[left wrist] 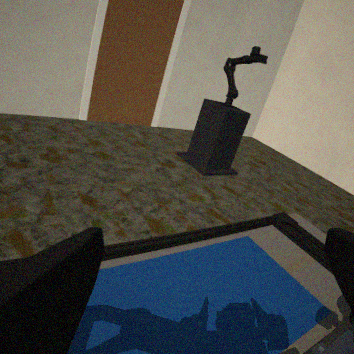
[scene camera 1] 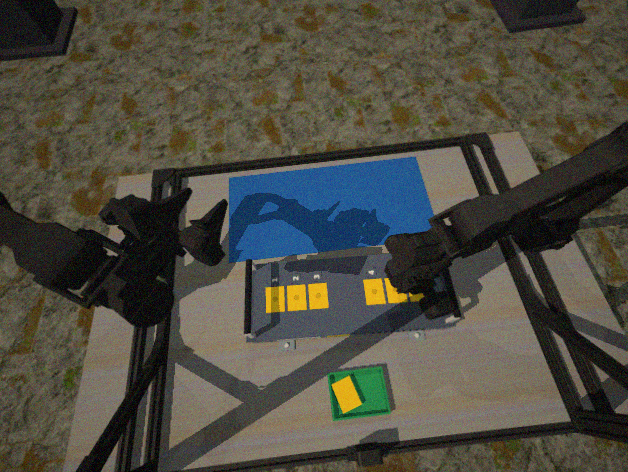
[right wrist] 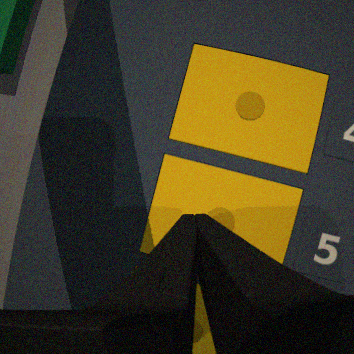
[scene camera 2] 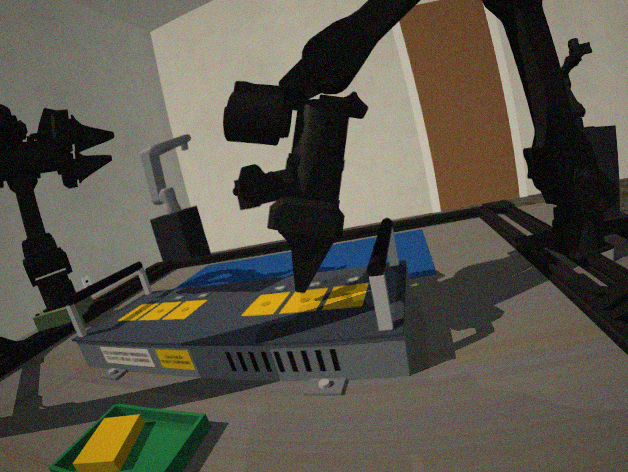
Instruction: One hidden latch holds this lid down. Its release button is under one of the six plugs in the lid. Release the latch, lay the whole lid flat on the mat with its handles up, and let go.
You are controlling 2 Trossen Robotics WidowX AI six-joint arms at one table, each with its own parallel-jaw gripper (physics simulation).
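Pixels of known places: left gripper, fingertip midpoint: (left wrist: 215,239) (scene camera 1: 207,194) (scene camera 2: 112,147); right gripper, fingertip midpoint: (scene camera 1: 398,292) (right wrist: 193,225) (scene camera 2: 300,291); left arm's base, link origin: (scene camera 2: 62,304); right arm's base, link origin: (scene camera 1: 529,242) (scene camera 2: 579,248).
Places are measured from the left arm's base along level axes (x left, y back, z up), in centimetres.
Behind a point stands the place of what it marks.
The dark grey lid (scene camera 1: 345,309) {x -30.9, y -37.3, z -0.4 cm} (scene camera 2: 223,309) {x -29.0, y -39.7, z -0.4 cm} (right wrist: 150,30) {x -34.4, y -40.7, z -0.4 cm} sits level on its box, with an upright handle at the left end (scene camera 1: 248,296) {x -18.0, y -20.8, z 5.7 cm} (scene camera 2: 106,284) {x -18.4, y -21.1, z 4.9 cm} and one at the right (scene camera 2: 380,248) {x -42.6, y -56.3, z 5.8 cm}. Six yellow plugs sit in it; plug 4 (scene camera 1: 374,291) {x -31.3, y -45.2, z -0.3 cm} (scene camera 2: 263,304) {x -31.3, y -44.9, z -0.3 cm} (right wrist: 235,75) {x -31.4, y -43.8, z -0.4 cm} and plug 5 (right wrist: 200,185) {x -34.1, y -47.9, z -0.4 cm} show beside their numbers. My right gripper (scene camera 2: 302,290) {x -34.7, y -49.2, z 1.1 cm} (right wrist: 193,225) {x -34.7, y -49.2, z 1.1 cm} is shut and empty, tips down at plug 5; contact cannot be told. My left gripper (scene camera 1: 207,195) {x -6.5, y -24.8, z 27.2 cm} (scene camera 2: 111,146) {x -6.5, y -24.8, z 27.2 cm} (left wrist: 215,239) {x -6.5, y -24.8, z 27.2 cm} is open and empty, raised left of the lid. The blue mat (scene camera 1: 324,187) {x 1.5, y -53.7, z -5.1 cm} (scene camera 2: 413,248) {x -15.3, y -73.9, z -5.1 cm} (left wrist: 200,270) {x -0.7, y -60.2, z -5.1 cm} lies behind the box.
A green tray (scene camera 1: 375,410) {x -50.8, y -30.8, z -4.8 cm} (scene camera 2: 195,431) {x -46.6, y -36.2, z -3.9 cm} in front of the box holds a loose yellow block (scene camera 1: 347,394) {x -45.1, y -27.7, z -3.6 cm} (scene camera 2: 109,441) {x -45.6, y -27.8, z -3.6 cm}. Small bolted tabs (scene camera 1: 287,345) {x -29.5, y -22.1, z -4.5 cm} (scene camera 2: 324,386) {x -44.7, y -48.0, z -4.6 cm} stick out at the box's front foot. A dark frame (scene camera 1: 314,158) {x 10.7, y -56.3, z -3.4 cm} runs around the table.
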